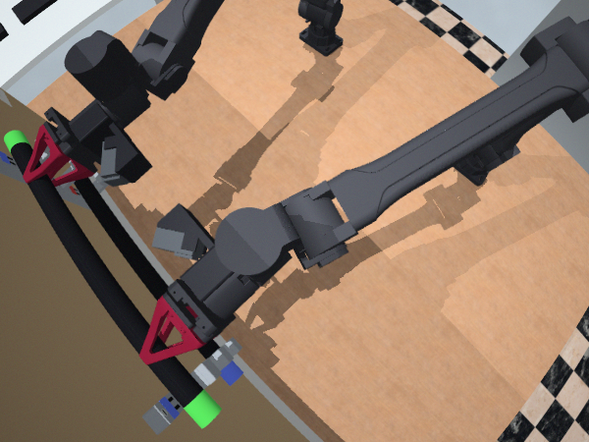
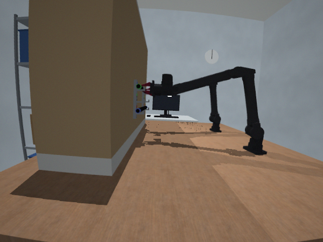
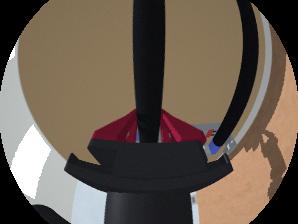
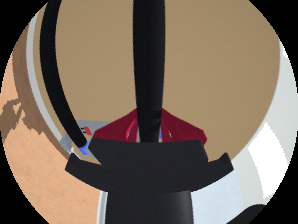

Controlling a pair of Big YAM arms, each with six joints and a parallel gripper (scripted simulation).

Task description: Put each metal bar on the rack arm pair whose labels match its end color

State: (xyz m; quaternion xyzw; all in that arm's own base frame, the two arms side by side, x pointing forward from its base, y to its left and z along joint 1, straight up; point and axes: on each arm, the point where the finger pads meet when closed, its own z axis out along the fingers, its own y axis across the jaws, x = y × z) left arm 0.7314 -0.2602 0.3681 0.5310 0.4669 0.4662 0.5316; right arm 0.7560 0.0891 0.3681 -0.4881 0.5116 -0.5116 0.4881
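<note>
Right now my left hand is 15 cm to the left of the green-ended bar. From my left hand the other things lie so: brown wall 18 cm ahead, 13 cm to the right, 8 cm above; then blue-ended bar 15 cm to the right, 15 cm below.
</note>
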